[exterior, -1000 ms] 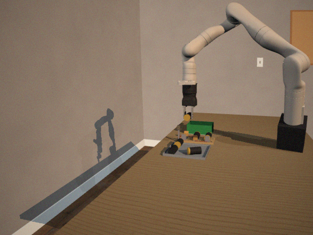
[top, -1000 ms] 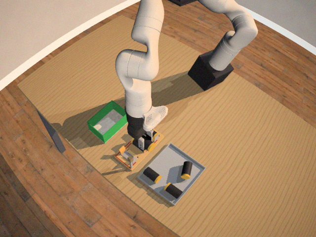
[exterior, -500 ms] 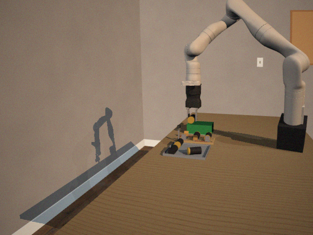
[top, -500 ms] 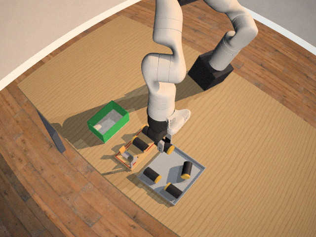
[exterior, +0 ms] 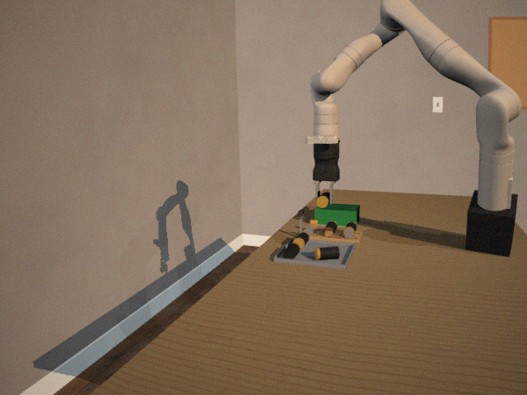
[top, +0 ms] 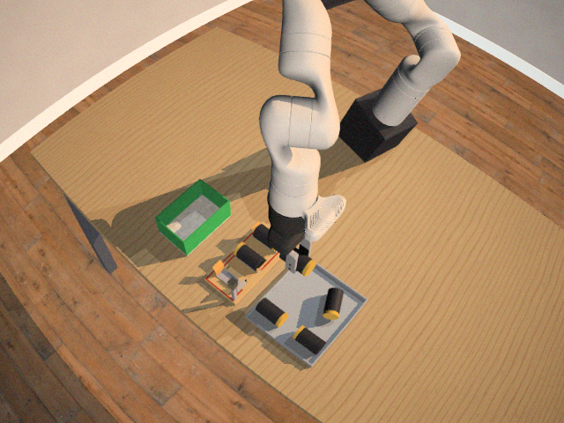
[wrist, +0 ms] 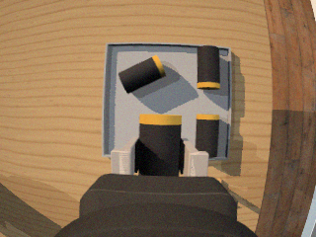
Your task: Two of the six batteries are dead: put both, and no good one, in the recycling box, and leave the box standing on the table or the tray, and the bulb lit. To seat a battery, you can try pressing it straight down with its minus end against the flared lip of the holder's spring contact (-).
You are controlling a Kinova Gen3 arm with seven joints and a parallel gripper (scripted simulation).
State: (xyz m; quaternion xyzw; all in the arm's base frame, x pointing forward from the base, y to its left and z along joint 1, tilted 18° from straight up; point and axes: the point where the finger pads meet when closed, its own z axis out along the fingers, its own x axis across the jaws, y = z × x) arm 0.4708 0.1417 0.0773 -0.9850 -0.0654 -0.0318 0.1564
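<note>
My hand is 50 mm to the right of the grey tray and 150 mm above it. From my hand the other things lie so: green recycling box 50 mm ahead, 280 mm to the right, 140 mm below.
</note>
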